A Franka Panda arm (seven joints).
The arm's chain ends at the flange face. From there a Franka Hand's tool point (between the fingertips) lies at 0.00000 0.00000 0.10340 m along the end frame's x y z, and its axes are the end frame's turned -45 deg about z.
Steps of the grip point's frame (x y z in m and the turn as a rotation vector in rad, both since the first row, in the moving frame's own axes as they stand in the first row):
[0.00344, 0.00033, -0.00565, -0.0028, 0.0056, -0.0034]
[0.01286, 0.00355, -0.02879, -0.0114, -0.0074, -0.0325]
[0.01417, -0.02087, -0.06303, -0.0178, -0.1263, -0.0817]
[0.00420, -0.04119, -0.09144, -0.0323, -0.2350, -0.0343]
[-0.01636, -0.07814, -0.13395, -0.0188, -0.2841, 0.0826]
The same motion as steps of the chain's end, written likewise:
[0.00205, -0.00199, -0.00565, 0.0020, 0.0059, -0.0034]
[0.01129, -0.00795, -0.02878, -0.0133, 0.0028, -0.0325]
[0.00274, -0.03560, -0.06219, -0.1019, -0.0767, -0.0817]
[-0.01181, -0.05171, -0.08854, -0.1890, -0.1433, -0.0343]
[-0.04680, -0.06471, -0.12979, -0.2142, -0.1876, 0.0826]

